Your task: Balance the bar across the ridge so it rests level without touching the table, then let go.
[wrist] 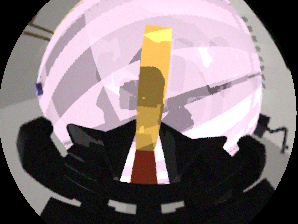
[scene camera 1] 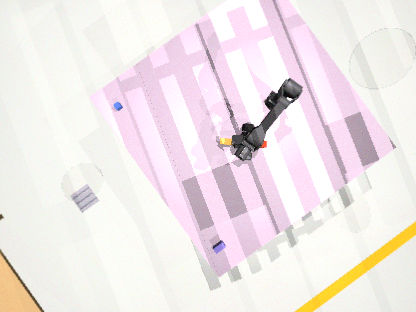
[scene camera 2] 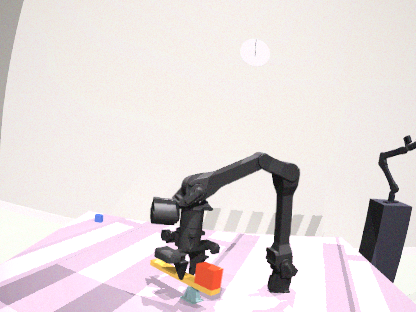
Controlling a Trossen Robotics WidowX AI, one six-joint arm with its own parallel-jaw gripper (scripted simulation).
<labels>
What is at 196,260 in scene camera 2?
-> My gripper.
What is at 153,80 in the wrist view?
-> A yellow bar.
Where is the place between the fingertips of my gripper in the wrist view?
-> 148,123
</labels>
